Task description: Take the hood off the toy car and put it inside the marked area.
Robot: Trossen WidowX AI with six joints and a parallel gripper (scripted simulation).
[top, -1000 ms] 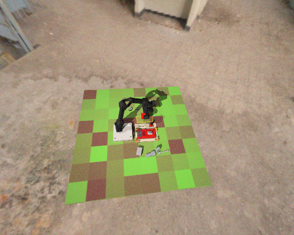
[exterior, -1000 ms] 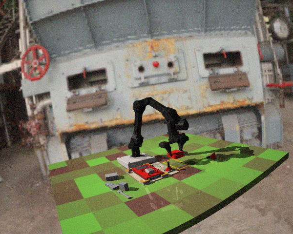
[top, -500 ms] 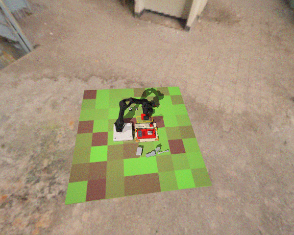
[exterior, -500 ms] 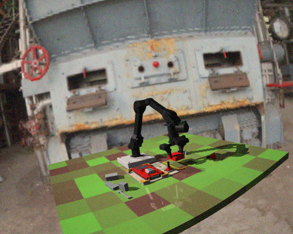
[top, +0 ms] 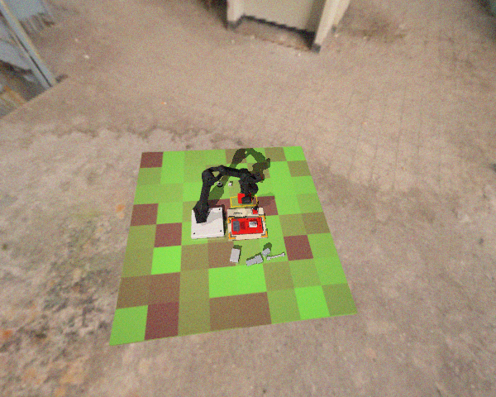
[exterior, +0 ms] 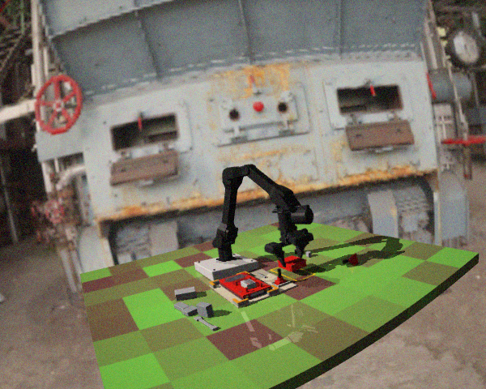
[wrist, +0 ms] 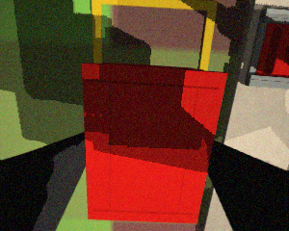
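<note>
Now: the grey mount 100 mm to the right of my gripper tip and 50 mm ahead of it. The rest, counted from my gripper tip: hood: 10 mm above.
</note>
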